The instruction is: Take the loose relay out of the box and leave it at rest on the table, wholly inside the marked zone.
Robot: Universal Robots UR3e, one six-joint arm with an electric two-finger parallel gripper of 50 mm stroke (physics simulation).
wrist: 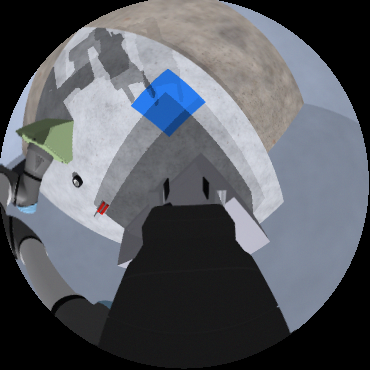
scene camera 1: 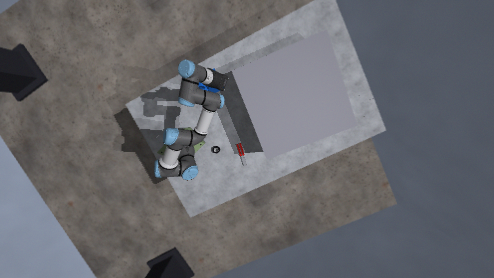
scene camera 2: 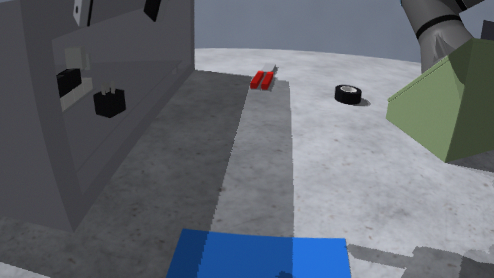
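Pixels of known places: gripper, fingertip midpoint: [wrist: 185, 183] [scene camera 1: 225, 83] [scene camera 2: 118, 18]; arm's base, origin of the base link: [wrist: 40, 150] [scene camera 1: 183, 151] [scene camera 2: 459, 79].
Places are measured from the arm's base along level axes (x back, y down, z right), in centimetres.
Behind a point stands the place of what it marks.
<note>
The loose relay [scene camera 2: 110, 104] @(x -52.2, y 3.6, z -3.0 cm) is a small black block with pale pins on top, standing on the floor of the grey box [scene camera 1: 295, 95] @(x -73.4, y -12.0, z 5.4 cm) [scene camera 2: 27, 150] @(x -53.6, y -0.1, z -22.0 cm) [wrist: 247, 227] @(x -64.6, y -12.0, z -18.0 cm), seen through its open side. The relay cannot be made out in the wrist view. The marked zone [scene camera 2: 260, 255] @(x -34.5, y 8.2, z -24.4 cm) [wrist: 168, 82] @(x -32.2, y 8.2, z -33.4 cm) is a blue square flat on the table outside the box; the arm covers most of it in scene camera 1's view. My gripper [wrist: 185, 183] @(x -44.9, y -9.4, z -19.2 cm) is open, with nothing between its fingers. It is high up by the box's open side, above the relay's level; its fingers show at the top left of scene camera 2's view.
Inside the box, another black block [scene camera 2: 69, 82] @(x -61.0, y 1.8, z 2.7 cm) sits by pale parts. Red-handled pliers [scene camera 1: 240, 149] @(x -31.0, y 7.3, z 18.6 cm) [scene camera 2: 268, 80] @(x -29.4, y 7.2, z 16.5 cm) [wrist: 103, 207] @(x -31.4, y 7.2, z 16.4 cm) and a black tape roll [scene camera 1: 215, 149] @(x -15.2, y 7.3, z 9.4 cm) [scene camera 2: 348, 95] @(x -17.0, y 6.7, z 8.0 cm) [wrist: 77, 180] @(x -17.2, y 6.3, z 8.5 cm) lie on the table. A green angular body [scene camera 2: 425, 110] @(x -10.1, y 3.3, z -5.9 cm) [wrist: 60, 140] @(x -10.0, y 2.3, z -6.6 cm) stands by the arm's base.
</note>
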